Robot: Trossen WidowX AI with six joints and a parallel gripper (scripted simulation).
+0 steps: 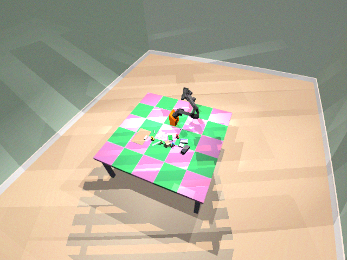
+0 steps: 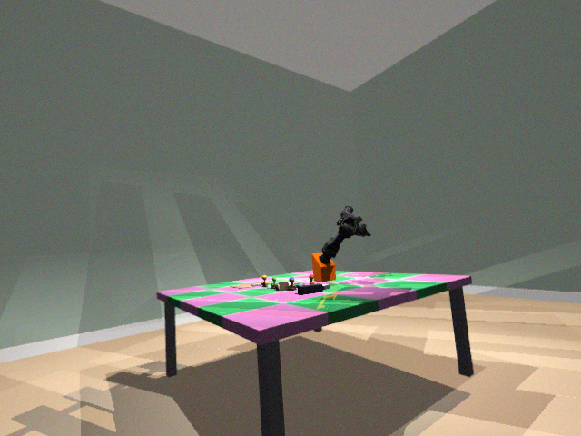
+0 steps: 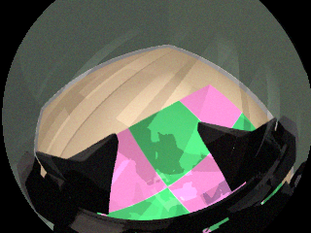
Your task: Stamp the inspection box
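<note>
Right now my gripper tip is 63 cm short of the green-knobbed stamp, 15 cm to the left of it and 24 cm above it. The rest, counted from my gripper tip: red-knobbed stamp: 48 cm ahead, 2 cm to the right, 24 cm below; green ink pad: 52 cm ahead, 9 cm to the right, 25 cm below; labelled box: 50 cm ahead, 8 cm to the left, 24 cm below.
</note>
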